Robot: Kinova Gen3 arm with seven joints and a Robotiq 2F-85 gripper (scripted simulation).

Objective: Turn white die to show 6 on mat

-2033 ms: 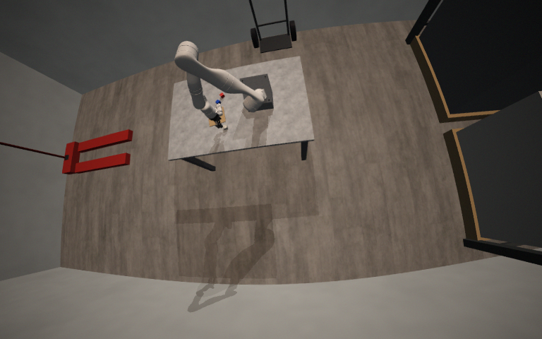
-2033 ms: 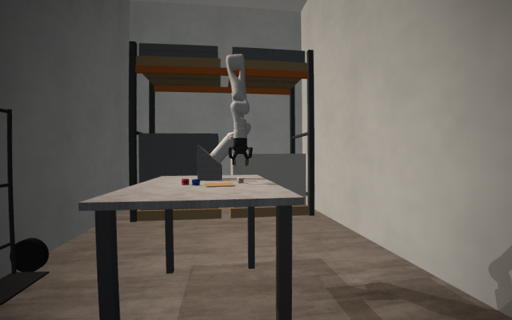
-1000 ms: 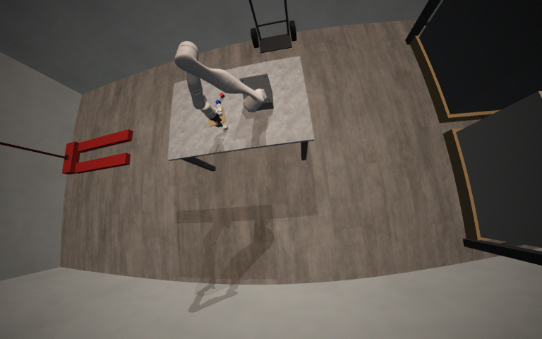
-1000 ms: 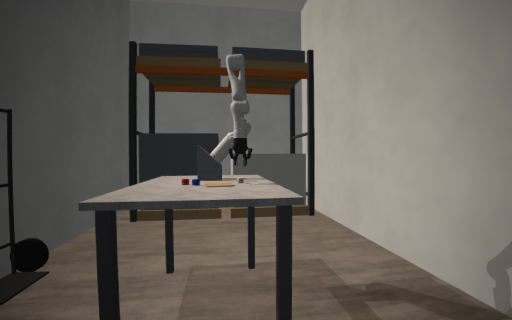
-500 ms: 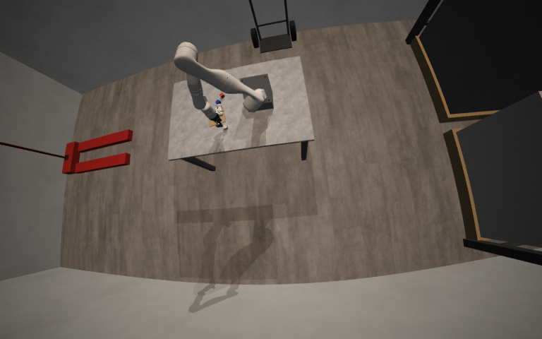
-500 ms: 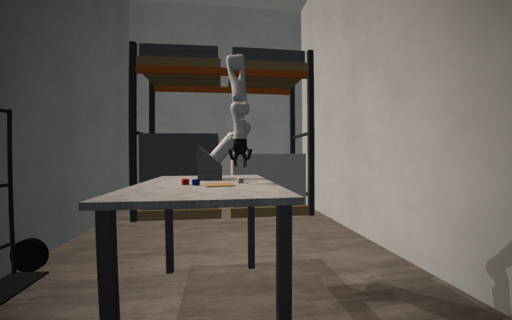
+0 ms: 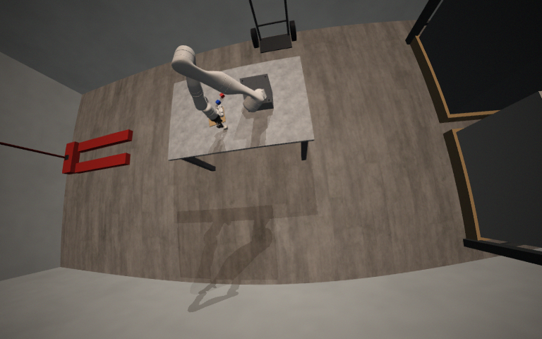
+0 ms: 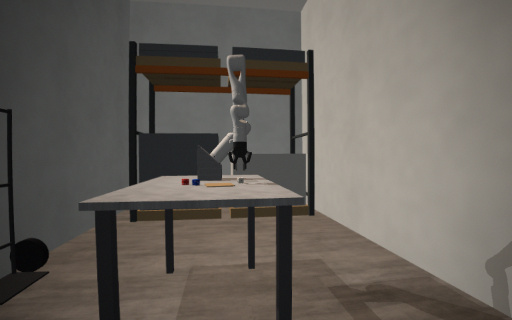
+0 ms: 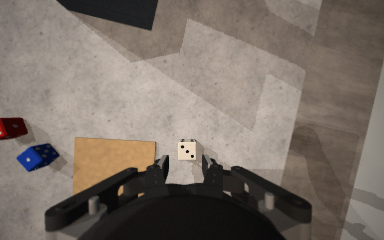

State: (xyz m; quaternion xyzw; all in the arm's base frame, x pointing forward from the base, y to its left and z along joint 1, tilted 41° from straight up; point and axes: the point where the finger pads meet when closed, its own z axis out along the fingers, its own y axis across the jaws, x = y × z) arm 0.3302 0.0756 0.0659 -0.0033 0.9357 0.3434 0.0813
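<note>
Now: hand 70 mm above the white die. Also, from my hand: tan mat (60 mm ahead, 120 mm to the right, 90 mm below); red die (20 mm behind, 300 mm to the right, 70 mm below); blue die (20 mm ahead, 240 mm to the right, 70 mm below).
</note>
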